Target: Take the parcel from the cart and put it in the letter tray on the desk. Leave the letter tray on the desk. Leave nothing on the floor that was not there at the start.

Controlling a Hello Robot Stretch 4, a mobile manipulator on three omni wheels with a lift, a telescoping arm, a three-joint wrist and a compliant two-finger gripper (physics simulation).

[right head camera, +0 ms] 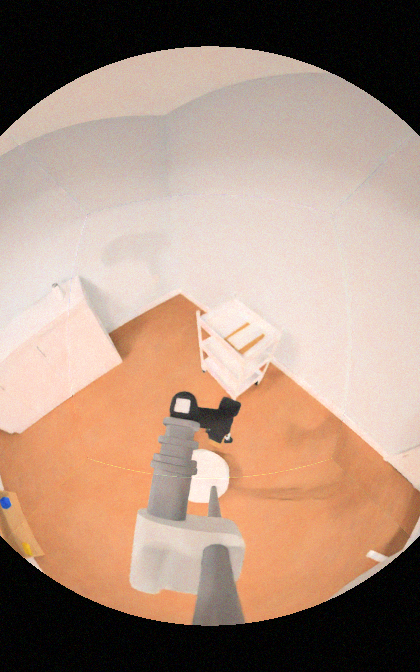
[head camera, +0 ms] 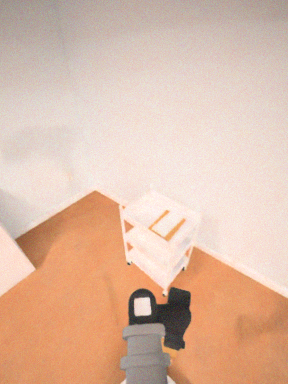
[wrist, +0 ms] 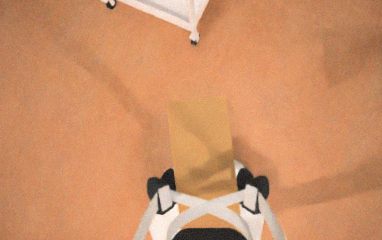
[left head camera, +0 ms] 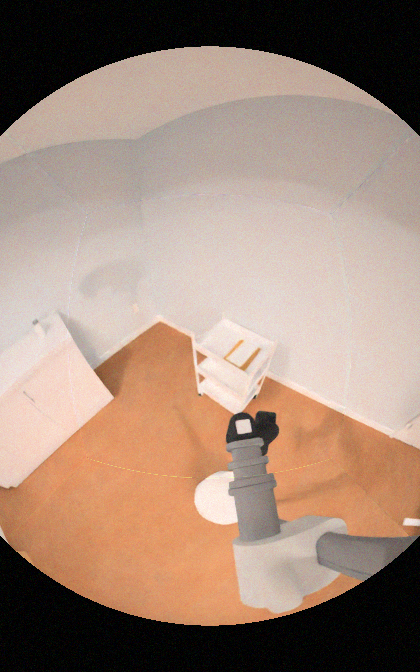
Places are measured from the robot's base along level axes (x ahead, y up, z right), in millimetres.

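Pixels of known places: gripper, fingertip midpoint: [wrist: 207,182].
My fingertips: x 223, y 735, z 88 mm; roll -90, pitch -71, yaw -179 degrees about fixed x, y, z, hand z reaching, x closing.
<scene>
Ahead of a thing's pixels: the offset from my fingertips to its top centre.
The parcel @(dy +50, dx +18, dz +5 mm) [wrist: 200,135] [right head camera: 216,443] [head camera: 170,351] is a tan oblong block. In the wrist view it stretches forward from between the two black fingertips, which press on its long sides. My gripper [wrist: 207,182] is shut on it and holds it above the orange floor, in front of the white cart [head camera: 142,207] [left head camera: 216,339] [right head camera: 221,317] [wrist: 165,11]. The cart has three shelves and stands by the wall, apart from the gripper. In the head views the black wrist hides most of the fingers and parcel. I cannot make out the letter tray or tell which furniture is the desk.
A flat white item with orange strips @(dy -87, dx +644, dz +118 mm) [head camera: 169,222] [left head camera: 243,354] [right head camera: 245,338] lies on the cart top. A pale cabinet [left head camera: 55,415] [right head camera: 60,370] stands left. A round white disc [left head camera: 215,498] [right head camera: 211,475] is below the arm. A tan surface [right head camera: 17,525] with blue and yellow things is lower left.
</scene>
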